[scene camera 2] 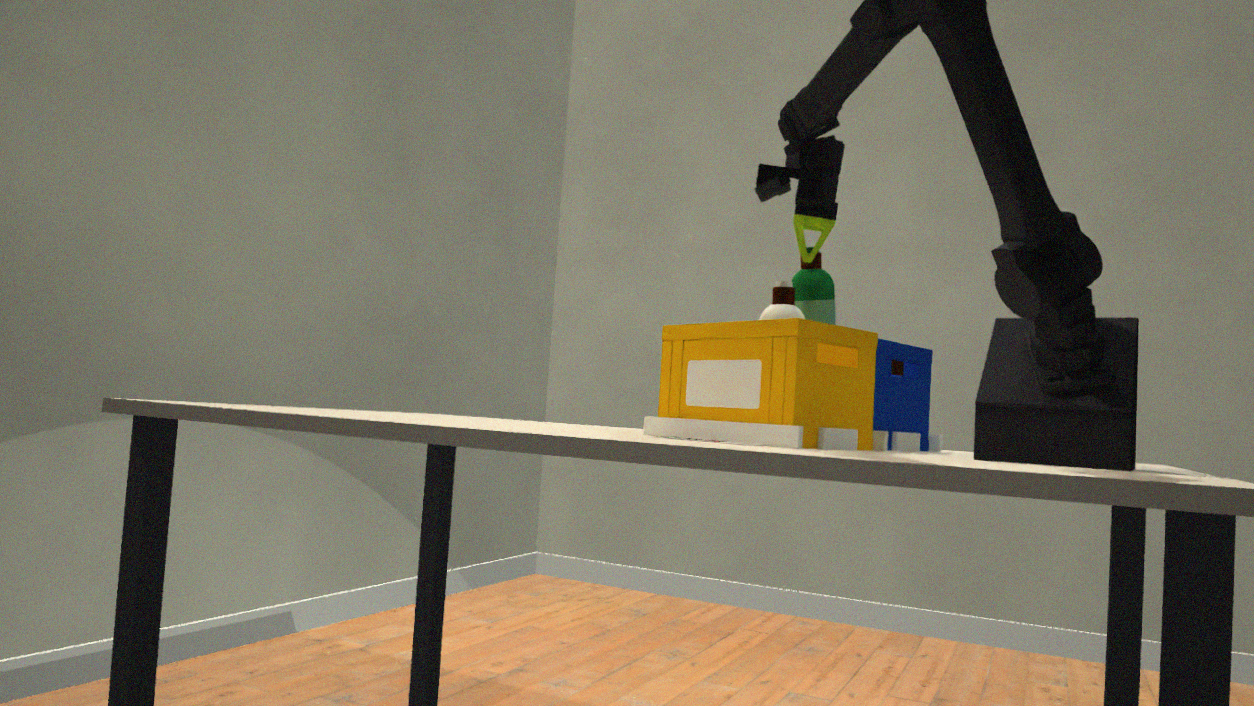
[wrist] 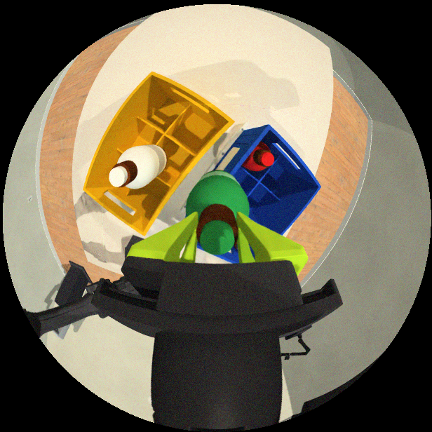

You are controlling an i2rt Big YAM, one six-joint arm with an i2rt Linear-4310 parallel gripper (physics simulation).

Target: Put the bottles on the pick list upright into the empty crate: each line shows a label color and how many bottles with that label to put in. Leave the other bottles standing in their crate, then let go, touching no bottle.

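Pixels of known places: gripper, fingertip midpoint: (scene camera 2: 806,263); arm's base, link origin: (scene camera 2: 1067,360).
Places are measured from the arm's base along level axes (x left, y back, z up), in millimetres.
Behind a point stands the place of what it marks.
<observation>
My gripper (scene camera 2: 809,256) @[x -198, y -378, z 165 mm] (wrist: 216,217) is shut on the neck of a green bottle (scene camera 2: 813,289) @[x -169, y -360, z 116 mm] (wrist: 217,195) with a pale green label. The bottle hangs upright; its lower part is hidden behind the yellow crate in the scene view, and in the wrist view it overlaps the near left side of the blue crate. A white bottle (scene camera 2: 781,310) @[x -41, y -389, z 64 mm] (wrist: 145,166) with a brown neck stands in a compartment of the yellow crate (scene camera 2: 835,394) @[x 0, y -299, z -60 mm] (wrist: 116,135). A red bottle (wrist: 256,159) stands in a compartment of the blue crate (scene camera 2: 903,407) @[x -244, y -214, z -66 mm] (wrist: 296,210). The pick list cannot be read.
The two crates stand close together on the pale table (scene camera 2: 368,420) @[x 267, y -883, z -138 mm] (wrist: 220,40), with a narrow gap between them. Dividers split both crates into compartments. The black arm base (scene camera 2: 1053,434) @[x 55, y -21, z -98 mm] stands on the table to the right of the crates in the scene view.
</observation>
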